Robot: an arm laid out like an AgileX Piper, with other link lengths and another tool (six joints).
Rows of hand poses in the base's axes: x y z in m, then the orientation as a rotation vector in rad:
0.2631, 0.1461, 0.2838, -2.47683, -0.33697, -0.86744
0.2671, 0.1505, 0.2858, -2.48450, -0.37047, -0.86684
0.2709, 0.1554, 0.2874, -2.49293, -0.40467, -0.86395
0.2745, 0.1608, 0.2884, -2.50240, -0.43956, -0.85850
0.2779, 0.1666, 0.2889, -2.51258, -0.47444, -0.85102
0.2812, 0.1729, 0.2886, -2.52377, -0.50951, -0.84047
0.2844, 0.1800, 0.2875, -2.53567, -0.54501, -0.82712
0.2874, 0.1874, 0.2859, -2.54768, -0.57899, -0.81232
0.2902, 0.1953, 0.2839, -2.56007, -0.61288, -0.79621
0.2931, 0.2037, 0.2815, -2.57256, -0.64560, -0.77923
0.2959, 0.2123, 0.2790, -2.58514, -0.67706, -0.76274
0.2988, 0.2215, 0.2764, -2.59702, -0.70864, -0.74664
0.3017, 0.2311, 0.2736, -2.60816, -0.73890, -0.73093
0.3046, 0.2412, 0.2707, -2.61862, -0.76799, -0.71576
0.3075, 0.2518, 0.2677, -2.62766, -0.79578, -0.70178
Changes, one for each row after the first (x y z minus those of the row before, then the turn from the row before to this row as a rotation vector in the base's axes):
0.0040, 0.0044, 0.0020, -0.01800, -0.00502, 0.01855
0.0038, 0.0049, 0.0016, -0.01884, -0.00349, 0.01908
0.0036, 0.0054, 0.0010, -0.01993, -0.00176, 0.01953
0.0034, 0.0058, 0.0005, -0.02058, -0.00032, 0.01951
0.0033, 0.0063, -0.0003, -0.02147, 0.00180, 0.01971
0.0032, 0.0071, -0.0011, -0.02227, 0.00363, 0.02006
0.0030, 0.0074, -0.0016, -0.02198, 0.00481, 0.01914
0.0028, 0.0079, -0.0020, -0.02250, 0.00561, 0.01893
0.0029, 0.0084, -0.0024, -0.02239, 0.00628, 0.01809
0.0028, 0.0086, -0.0025, -0.02232, 0.00600, 0.01693
0.0029, 0.0092, -0.0026, -0.02205, 0.00554, 0.01693
0.0029, 0.0096, -0.0028, -0.02116, 0.00536, 0.01612
0.0029, 0.0101, -0.0029, -0.02036, 0.00506, 0.01539
0.0029, 0.0106, -0.0030, -0.01885, 0.00438, 0.01479

